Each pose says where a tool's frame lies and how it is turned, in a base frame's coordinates. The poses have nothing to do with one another.
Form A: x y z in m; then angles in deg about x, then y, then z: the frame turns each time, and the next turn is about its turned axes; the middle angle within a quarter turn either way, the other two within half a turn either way.
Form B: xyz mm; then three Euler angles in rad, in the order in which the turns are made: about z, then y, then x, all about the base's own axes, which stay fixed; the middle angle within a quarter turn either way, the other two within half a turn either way. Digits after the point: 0 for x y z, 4 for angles.
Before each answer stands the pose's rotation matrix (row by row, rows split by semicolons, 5 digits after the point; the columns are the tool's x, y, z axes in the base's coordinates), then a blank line. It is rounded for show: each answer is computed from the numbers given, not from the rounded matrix.
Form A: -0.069 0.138 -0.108 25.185 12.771 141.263
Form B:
-0.76073 -0.61027 0.22105; 0.49289 -0.76474 -0.41502; 0.42232 -0.20676 0.88255

-69 138 -108 2.4655 0.2229 0.4396
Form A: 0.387 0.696 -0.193 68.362 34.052 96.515
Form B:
-0.09401 -0.82318 0.55995; 0.30730 -0.55896 -0.77015; 0.94696 0.09967 0.30551

387 696 -193 1.6845 0.5943 1.1931
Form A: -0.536 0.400 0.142 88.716 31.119 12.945
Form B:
0.83434 -0.19178 0.51682; 0.50858 -0.09391 -0.85588; 0.21267 0.97694 0.01918

-536 400 142 0.2259 0.5431 1.5484
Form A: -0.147 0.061 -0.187 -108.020 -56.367 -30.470
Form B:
0.47738 0.28086 -0.83260; 0.83928 0.13487 0.52670; 0.26022 -0.95023 -0.17134

-147 61 -187 -0.5318 -0.9838 -1.8853
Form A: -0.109 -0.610 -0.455 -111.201 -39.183 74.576
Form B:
0.20615 -0.74721 -0.63180; -0.19196 -0.66400 0.72267; -0.95951 -0.02770 -0.28032

-109 -610 -455 1.3016 -0.6839 -1.9408
